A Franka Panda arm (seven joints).
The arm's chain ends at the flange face. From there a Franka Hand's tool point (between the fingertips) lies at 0.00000 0.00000 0.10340 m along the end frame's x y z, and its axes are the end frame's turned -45 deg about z.
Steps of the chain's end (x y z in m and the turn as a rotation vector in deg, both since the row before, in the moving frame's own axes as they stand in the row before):
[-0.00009, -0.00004, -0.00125, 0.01, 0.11, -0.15]
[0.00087, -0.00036, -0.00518, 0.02, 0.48, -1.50]
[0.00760, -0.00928, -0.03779, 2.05, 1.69, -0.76]
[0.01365, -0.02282, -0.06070, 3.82, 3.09, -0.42]
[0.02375, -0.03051, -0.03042, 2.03, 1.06, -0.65]
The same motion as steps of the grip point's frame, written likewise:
[0.00012, 0.00004, -0.00125, -0.07, 0.08, -0.15]
[0.00152, 0.00094, -0.00518, -0.33, 0.35, -1.50]
[0.01670, -0.00168, -0.03790, 0.25, 2.64, -0.76]
[0.03459, -0.00745, -0.06108, 0.52, 4.89, -0.42]
[0.04230, -0.00604, -0.03050, 0.69, 2.18, -0.65]

